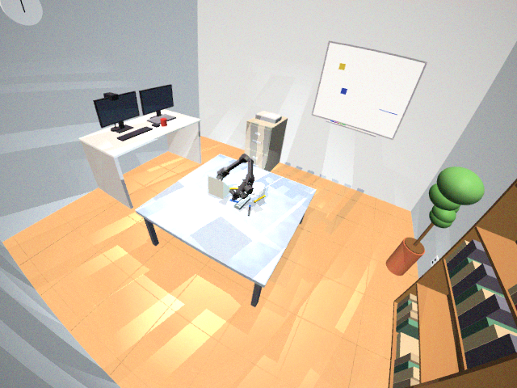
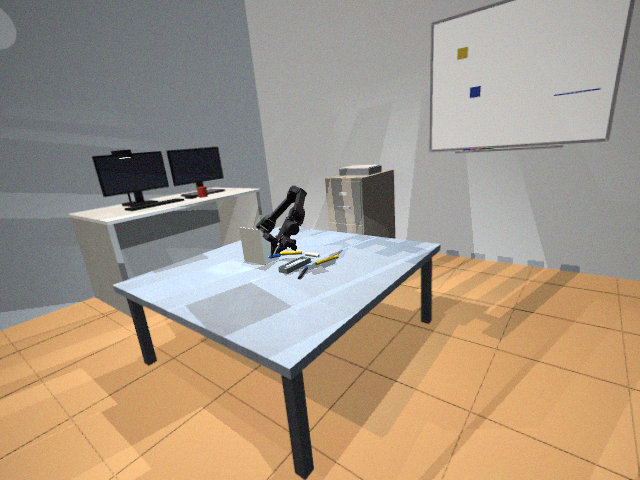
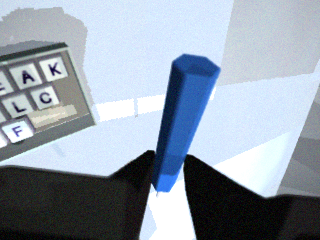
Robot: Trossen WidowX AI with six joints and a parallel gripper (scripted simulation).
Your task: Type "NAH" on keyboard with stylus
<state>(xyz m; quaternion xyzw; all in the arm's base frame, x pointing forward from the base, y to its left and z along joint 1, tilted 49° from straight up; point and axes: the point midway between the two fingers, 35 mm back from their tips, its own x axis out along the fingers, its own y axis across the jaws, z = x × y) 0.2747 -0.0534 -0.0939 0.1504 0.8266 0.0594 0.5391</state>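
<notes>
My gripper tip is now 20 cm to the right of the N key, 8 cm above it and 3 cm short of it. From my gripper tip the other things lie so: dark pen (13 cm ahead, 9 cm to the left, 9 cm below); white cylinder (29 cm to the left, 9 cm below); blue stylus (2 cm behind).
</notes>
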